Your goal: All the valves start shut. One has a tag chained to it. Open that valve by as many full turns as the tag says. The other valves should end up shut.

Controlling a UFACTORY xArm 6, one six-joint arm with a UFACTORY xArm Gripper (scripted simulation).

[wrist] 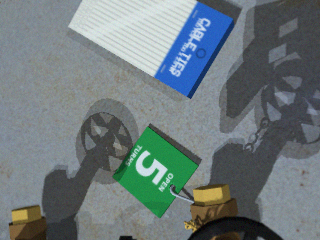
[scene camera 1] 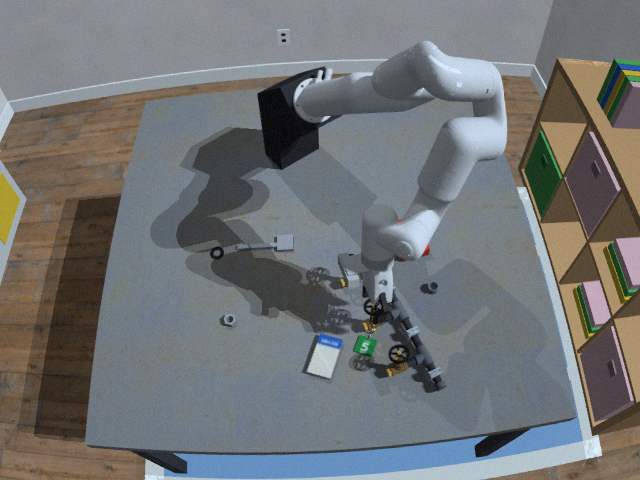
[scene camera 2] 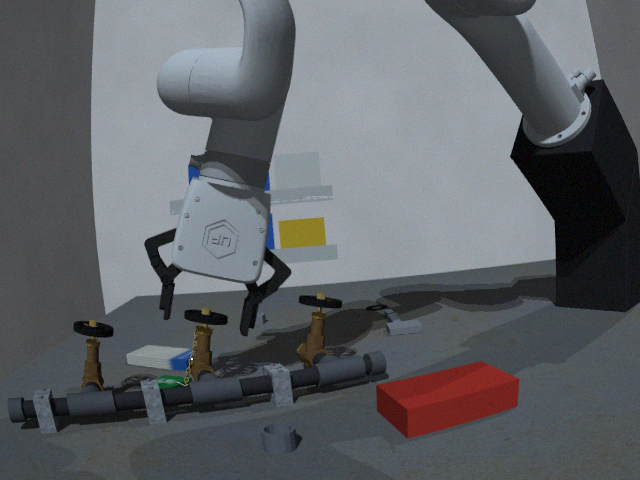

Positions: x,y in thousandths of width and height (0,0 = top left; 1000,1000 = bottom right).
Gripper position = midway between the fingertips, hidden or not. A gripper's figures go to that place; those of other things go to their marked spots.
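Distance from the lens to my gripper (scene camera 2: 320,678): 0.65 m from the lens. A red block (scene camera 2: 649,847) lies 0.49 m from the lens.
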